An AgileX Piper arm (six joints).
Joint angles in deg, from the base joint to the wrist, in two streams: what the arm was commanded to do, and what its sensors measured. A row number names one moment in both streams.
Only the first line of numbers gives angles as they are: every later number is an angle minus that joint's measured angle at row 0.
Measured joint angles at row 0:
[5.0 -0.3 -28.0 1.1 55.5 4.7]
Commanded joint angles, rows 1 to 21:
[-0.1 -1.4 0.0 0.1 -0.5 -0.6]
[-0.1 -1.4 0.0 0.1 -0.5 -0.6]
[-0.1 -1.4 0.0 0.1 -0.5 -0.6]
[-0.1 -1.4 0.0 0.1 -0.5 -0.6]
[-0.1 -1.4 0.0 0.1 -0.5 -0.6]
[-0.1 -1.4 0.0 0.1 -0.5 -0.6]
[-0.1 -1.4 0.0 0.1 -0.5 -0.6]
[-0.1 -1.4 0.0 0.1 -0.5 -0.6]
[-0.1 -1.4 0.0 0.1 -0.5 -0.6]
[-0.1 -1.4 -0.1 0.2 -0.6 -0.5]
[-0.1 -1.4 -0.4 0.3 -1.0 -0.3]
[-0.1 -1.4 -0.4 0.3 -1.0 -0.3]
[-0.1 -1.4 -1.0 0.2 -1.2 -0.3]
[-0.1 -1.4 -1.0 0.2 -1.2 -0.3]
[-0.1 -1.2 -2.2 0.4 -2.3 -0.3]
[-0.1 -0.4 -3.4 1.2 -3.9 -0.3]
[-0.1 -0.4 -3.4 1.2 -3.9 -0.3]
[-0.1 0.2 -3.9 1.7 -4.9 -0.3]
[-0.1 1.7 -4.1 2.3 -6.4 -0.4]
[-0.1 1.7 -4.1 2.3 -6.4 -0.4]
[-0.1 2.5 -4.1 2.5 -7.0 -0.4]
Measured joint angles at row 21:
[0.0 1.3 -3.6 1.9 -5.1 0.0]
